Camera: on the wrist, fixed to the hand. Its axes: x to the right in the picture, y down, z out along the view.
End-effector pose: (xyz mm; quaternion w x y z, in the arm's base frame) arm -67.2 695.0 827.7 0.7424 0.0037 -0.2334 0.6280
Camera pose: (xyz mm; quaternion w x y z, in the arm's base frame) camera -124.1 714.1 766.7 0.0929 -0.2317 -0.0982 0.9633
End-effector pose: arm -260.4 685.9 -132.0 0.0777 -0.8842 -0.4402 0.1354
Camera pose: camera -196.8 632.7 -110.9 0.0073 0.9425 -0.3289 -0.0589
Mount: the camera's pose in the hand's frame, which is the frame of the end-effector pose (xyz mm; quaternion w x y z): -9.5 74.7 -40.6 0.6960 -0.0092 0.0979 0.7113
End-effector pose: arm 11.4 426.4 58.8 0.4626 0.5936 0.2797 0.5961
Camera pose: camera -45.5 395.7 114.8 0.1240 -0.5495 0.1878 -0.8046
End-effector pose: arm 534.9 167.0 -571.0 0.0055 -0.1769 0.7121 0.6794
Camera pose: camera 533.9 131.0 -493.4 0.5508 -0.3168 -0.6157 -0.4660
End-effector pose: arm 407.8 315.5 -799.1 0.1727 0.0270 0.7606 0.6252
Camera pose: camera 391.6 291.0 -718.7 0.3987 -0.4970 -0.5213 -0.5676
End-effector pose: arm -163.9 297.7 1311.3 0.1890 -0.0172 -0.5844 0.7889
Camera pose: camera -165.8 313.5 1227.2 0.3726 0.5066 0.3833 -0.6765
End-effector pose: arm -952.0 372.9 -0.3 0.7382 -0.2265 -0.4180 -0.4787
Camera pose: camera -870.6 380.8 -25.6 0.8931 -0.4149 -0.0531 0.1659
